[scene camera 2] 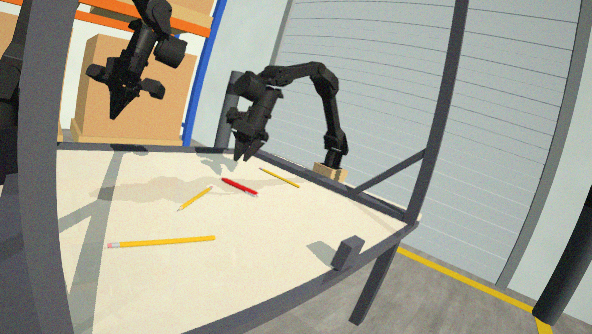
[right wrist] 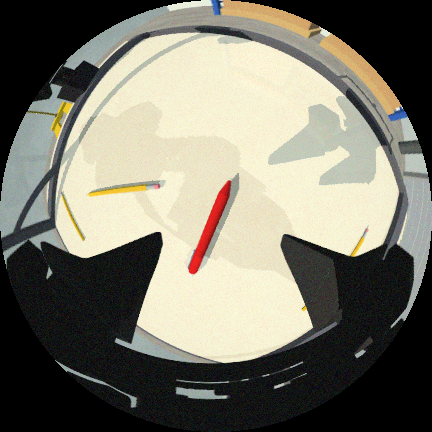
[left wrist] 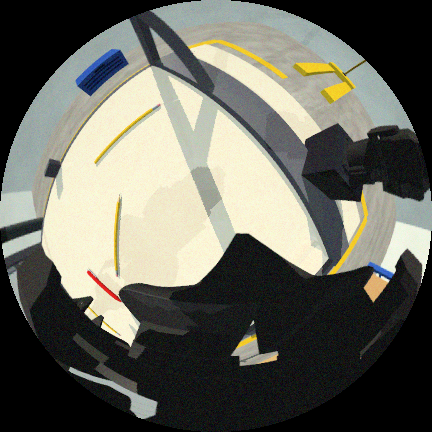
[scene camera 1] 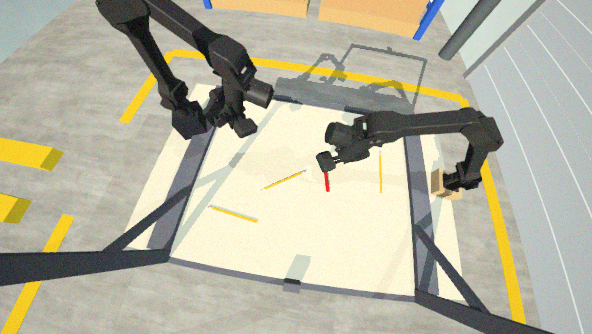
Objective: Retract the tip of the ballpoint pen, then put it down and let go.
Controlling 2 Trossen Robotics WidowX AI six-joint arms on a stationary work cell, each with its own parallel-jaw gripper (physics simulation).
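Where they show: left gripper, fingertip midpoint: (scene camera 2: 111,119) (left wrist: 240,238) (scene camera 1: 232,128); right gripper, fingertip midpoint: (scene camera 2: 240,161) (right wrist: 224,240) (left wrist: 97,307); left arm's base at its link origin: (scene camera 2: 2,125) (left wrist: 352,161) (scene camera 1: 184,112); right arm's base at its link origin: (scene camera 2: 331,166) (scene camera 1: 450,182).
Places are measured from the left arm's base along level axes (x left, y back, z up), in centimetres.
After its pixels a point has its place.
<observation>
The red ballpoint pen (scene camera 1: 326,182) @(x -38.3, y -46.8, z -9.6 cm) (scene camera 2: 239,187) @(x -36.4, y -46.8, z -10.0 cm) (left wrist: 104,285) @(x -35.2, y -46.9, z -10.2 cm) (right wrist: 211,226) @(x -34.8, y -47.9, z -9.4 cm) lies flat on the cream table top (scene camera 1: 328,248) @(x -60.8, y -40.0, z -10.6 cm), free of both grippers. My right gripper (scene camera 1: 329,163) @(x -33.8, y -49.6, z -3.9 cm) (scene camera 2: 245,154) @(x -33.8, y -49.6, z -3.9 cm) (right wrist: 224,240) @(x -33.8, y -49.6, z -3.9 cm) is open and empty. It hangs a short way above the pen's upper end, with its fingers wide apart on either side of the pen in the right wrist view. My left gripper (scene camera 1: 232,122) @(x -15.4, y -17.8, z 4.0 cm) is shut on nothing and is held high over the table's back left corner, far from the pen.
Three yellow pencils lie on the table: one left of the pen (scene camera 1: 285,179) @(x -33.0, y -31.9, z -9.9 cm) (scene camera 2: 195,197) @(x -33.4, y -30.2, z -10.0 cm), one at the front left (scene camera 1: 233,213) @(x -40.7, y -10.8, z -10.0 cm) (scene camera 2: 172,240) @(x -41.6, y -11.4, z -10.0 cm), one at the right (scene camera 1: 380,172) @(x -39.9, y -70.2, z -10.1 cm) (scene camera 2: 279,177) @(x -39.8, y -70.2, z -10.2 cm). A dark frame borders the table. A small grey block (scene camera 1: 292,281) @(x -66.4, y -25.4, z -7.3 cm) (scene camera 2: 346,252) @(x -67.1, y -22.3, z -6.3 cm) sits on the front edge.
</observation>
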